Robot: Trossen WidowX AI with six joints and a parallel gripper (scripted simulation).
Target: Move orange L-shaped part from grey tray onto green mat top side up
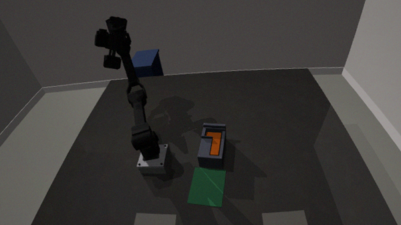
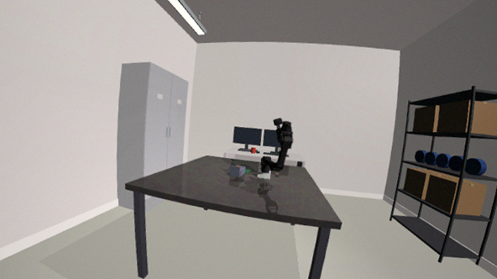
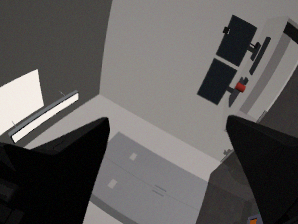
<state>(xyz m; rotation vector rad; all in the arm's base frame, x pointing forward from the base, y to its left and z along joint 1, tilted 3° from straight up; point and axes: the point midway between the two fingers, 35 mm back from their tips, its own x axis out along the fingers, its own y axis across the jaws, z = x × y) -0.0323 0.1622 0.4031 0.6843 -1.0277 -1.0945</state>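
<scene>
The orange L-shaped part lies 29 cm ahead of my gripper tip, 15 cm to the right of it and 41 cm below it. The rest, counted from my gripper tip: green mat: 23 cm ahead, 30 cm to the right, 47 cm below.
</scene>
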